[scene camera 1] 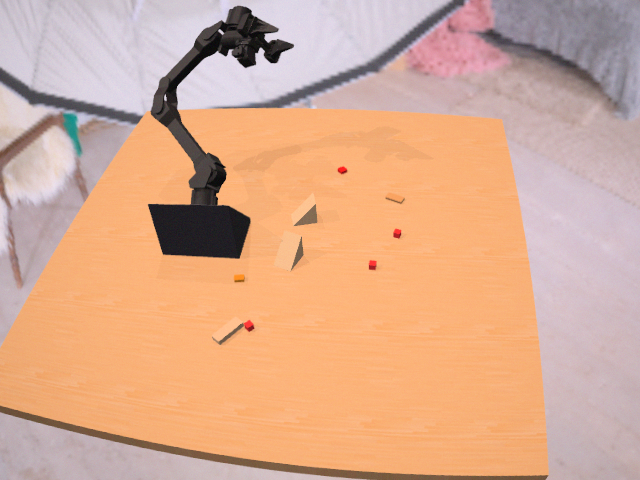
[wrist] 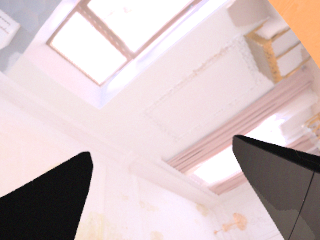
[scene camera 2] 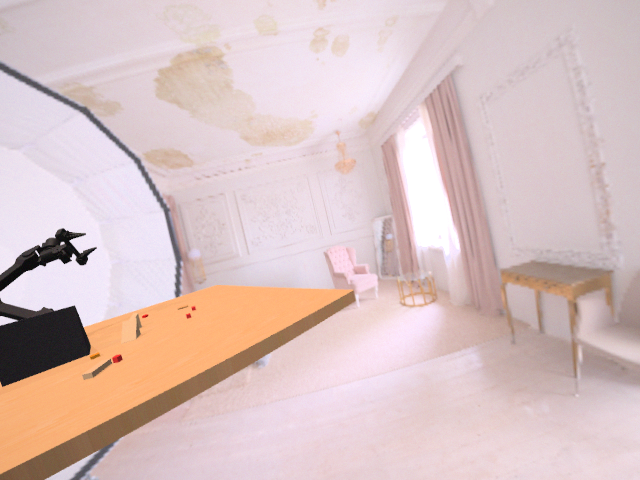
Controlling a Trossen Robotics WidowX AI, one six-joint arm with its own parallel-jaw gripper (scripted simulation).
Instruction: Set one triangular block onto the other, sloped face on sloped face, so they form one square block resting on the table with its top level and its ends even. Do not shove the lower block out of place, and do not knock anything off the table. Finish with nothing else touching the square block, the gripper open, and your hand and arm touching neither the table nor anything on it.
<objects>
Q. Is my gripper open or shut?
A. Open.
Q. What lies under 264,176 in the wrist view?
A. My gripper.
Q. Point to a triangular block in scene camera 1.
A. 290,251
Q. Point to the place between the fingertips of my gripper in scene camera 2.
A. At 91,240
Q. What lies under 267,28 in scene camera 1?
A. My gripper.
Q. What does my gripper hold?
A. Nothing.
</objects>
